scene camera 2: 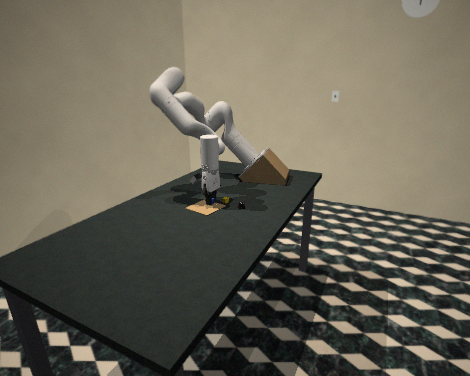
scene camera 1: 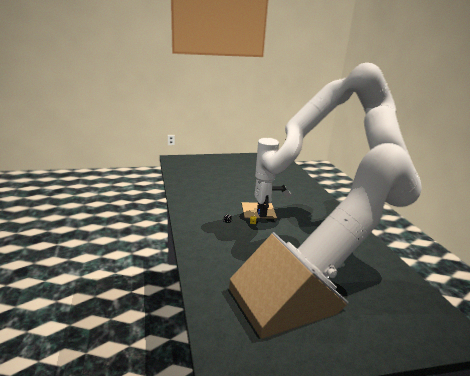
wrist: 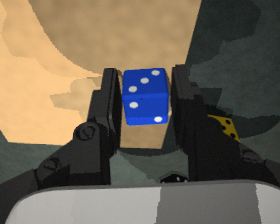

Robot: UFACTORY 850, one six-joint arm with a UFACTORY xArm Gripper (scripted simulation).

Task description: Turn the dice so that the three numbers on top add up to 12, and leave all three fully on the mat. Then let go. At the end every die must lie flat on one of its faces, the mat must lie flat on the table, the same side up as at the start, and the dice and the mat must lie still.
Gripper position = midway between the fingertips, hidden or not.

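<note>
The gripper [wrist: 145, 84] appears in the wrist view, as do a blue die [wrist: 145, 95] and a tan mat [wrist: 59, 59].
</note>
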